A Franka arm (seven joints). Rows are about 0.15 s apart.
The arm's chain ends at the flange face. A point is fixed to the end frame.
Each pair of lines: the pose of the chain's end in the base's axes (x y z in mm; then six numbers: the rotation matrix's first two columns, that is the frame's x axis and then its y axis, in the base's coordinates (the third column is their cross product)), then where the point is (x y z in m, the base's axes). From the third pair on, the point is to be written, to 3 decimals.
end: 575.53, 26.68, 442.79, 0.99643, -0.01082, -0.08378, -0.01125, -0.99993, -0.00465
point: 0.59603 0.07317 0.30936
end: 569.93, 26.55, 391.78, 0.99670, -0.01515, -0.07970, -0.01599, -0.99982, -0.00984
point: 0.59121 0.07363 0.25868
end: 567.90, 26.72, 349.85, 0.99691, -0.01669, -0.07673, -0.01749, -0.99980, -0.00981
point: 0.590 0.074 0.217
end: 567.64, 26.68, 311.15, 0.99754, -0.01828, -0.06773, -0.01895, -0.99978, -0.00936
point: 0.591 0.074 0.178
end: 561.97, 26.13, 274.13, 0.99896, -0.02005, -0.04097, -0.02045, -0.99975, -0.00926
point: 0.589 0.073 0.142
